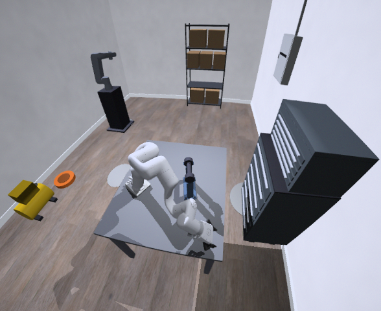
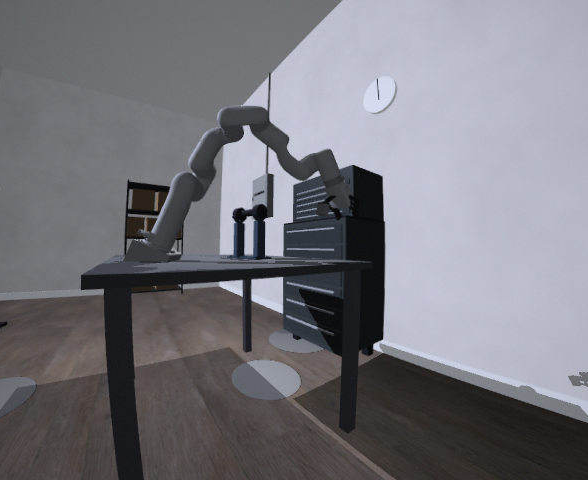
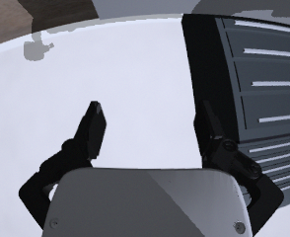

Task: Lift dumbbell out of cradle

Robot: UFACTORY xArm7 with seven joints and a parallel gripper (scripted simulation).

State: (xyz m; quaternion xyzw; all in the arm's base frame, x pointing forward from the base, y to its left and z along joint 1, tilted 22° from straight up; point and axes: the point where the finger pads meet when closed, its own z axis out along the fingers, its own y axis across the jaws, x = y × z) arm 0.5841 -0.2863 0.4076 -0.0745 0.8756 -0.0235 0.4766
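My hand is 44 cm to the right of the dark dumbbell, 25 cm past it and 5 cm below it. Also, from my hand: blue cradle 44 cm to the left, 25 cm behind, 8 cm below.
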